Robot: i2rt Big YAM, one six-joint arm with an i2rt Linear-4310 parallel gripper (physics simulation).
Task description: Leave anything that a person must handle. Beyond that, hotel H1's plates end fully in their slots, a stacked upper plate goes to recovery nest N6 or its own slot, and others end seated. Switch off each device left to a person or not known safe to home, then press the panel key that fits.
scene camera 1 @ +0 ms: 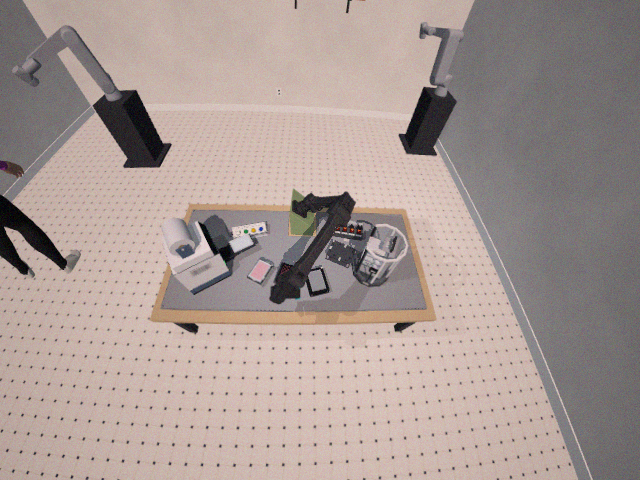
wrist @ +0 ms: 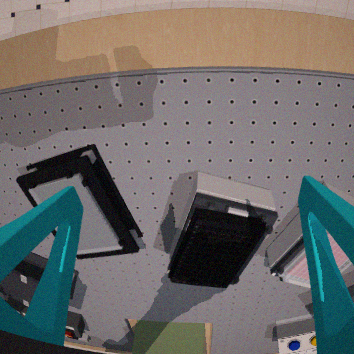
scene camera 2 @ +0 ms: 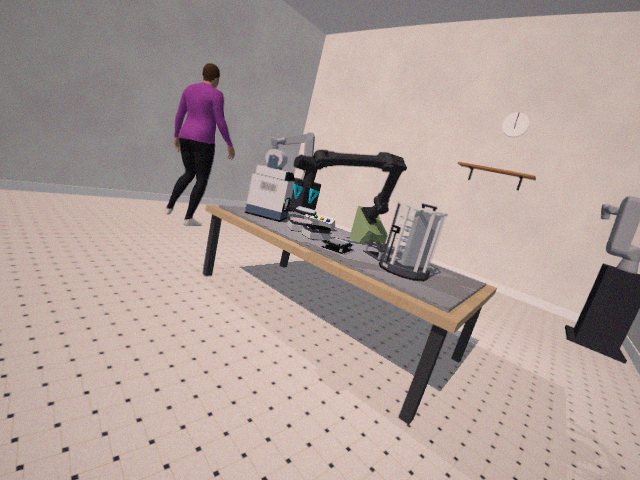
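Seen in the pictures: gripper, fingertip midpoint: [scene camera 1: 286, 298] [wrist: 185, 192] [scene camera 2: 302, 201]; arm's base, link origin: [scene camera 1: 299, 209] [scene camera 2: 368, 215].
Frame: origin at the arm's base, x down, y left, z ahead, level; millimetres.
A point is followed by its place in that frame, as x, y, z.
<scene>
My gripper [scene camera 2: 305, 200] @(-36, -59, 615) [wrist: 185, 192] @(-36, -59, 615) is open and empty, with teal fingers, above a black-topped plate [wrist: 217, 245] @(106, -78, 428) on a pale base near the front. Left of it in the wrist view lies a black open-frame nest [wrist: 116, 210] @(145, 50, 450) [scene camera 1: 324, 289] @(133, 154, 502) with a pale inside. A pink-topped plate [scene camera 1: 260, 270] @(107, -229, 388) [wrist: 298, 270] @(107, -192, 368) sits on the other side, partly behind a finger. The round, white-posted hotel [scene camera 1: 381, 258] @(-160, 425, 453) [scene camera 2: 416, 242] @(-1, 528, 449) stands at the table's right; its slots are too small to read. The white key panel [scene camera 1: 249, 228] @(105, -331, 79) [scene camera 2: 321, 220] @(115, -299, 102) [wrist: 287, 345] @(111, -244, 78) has coloured keys. Red switches [scene camera 1: 351, 229] @(126, 367, 65) show at the back.
A white machine with a roll [scene camera 1: 199, 268] @(-51, -524, 454) [scene camera 2: 267, 191] @(-2, -521, 453) stands at the left end, beside a pale-topped plate [scene camera 1: 241, 243] @(62, -356, 225). A green wedge [scene camera 1: 301, 224] @(65, 17, 72) [scene camera 2: 363, 227] @(74, 30, 73) [wrist: 170, 337] @(143, 15, 72) stands behind. A dark flat fixture [scene camera 1: 340, 253] [scene camera 2: 337, 245] lies near the hotel. A person [scene camera 2: 199, 113] is beyond the table.
</scene>
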